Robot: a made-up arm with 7 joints. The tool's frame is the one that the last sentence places.
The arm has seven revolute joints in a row. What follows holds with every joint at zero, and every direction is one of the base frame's.
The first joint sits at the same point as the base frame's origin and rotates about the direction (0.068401, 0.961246, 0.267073).
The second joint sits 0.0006 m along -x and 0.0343 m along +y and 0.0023 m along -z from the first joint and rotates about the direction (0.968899, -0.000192, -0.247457).
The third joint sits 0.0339 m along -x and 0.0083 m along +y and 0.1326 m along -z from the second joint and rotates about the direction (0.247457, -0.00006, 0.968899).
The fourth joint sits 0.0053 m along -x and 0.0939 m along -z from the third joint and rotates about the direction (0.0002, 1, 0.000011).
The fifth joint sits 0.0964 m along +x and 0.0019 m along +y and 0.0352 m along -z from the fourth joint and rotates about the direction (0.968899, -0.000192, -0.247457).
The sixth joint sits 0.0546 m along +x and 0.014 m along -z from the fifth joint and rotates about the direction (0.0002, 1, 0.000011).
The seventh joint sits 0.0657 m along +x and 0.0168 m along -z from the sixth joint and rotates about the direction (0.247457, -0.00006, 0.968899).
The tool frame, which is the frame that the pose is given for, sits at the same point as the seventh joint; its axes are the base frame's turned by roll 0, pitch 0.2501 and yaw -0.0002 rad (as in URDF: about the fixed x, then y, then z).
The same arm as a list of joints. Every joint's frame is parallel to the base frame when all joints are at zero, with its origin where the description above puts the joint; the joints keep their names.
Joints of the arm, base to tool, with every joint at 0 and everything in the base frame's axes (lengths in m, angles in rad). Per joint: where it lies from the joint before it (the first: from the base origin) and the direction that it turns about. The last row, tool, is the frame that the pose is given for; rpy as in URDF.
joint 1: origin 0.0000 0.0000 0.0000 axis 0.068403 0.961235 0.26711
joint 2: origin -0.0006 0.0343 -0.0023 axis 0.968889 -0.0002 -0.247497
joint 3: origin -0.0339 0.0083 -0.1326 axis 0.247497 -0.0001 0.968889
joint 4: origin -0.0053 0.0000 -0.0939 axis 0.0002 1 0
joint 5: origin 0.0964 0.0019 -0.0352 axis 0.968889 -0.0002 -0.247497
joint 6: origin 0.0546 0.0000 -0.0140 axis 0.0002 1 0
joint 7: origin 0.0657 0.0000 -0.0168 axis 0.247497 -0.0001 0.968889
tool: origin 0.0000 0.0000 0.0000 rpy 0.0000 0.2501 -0.0002

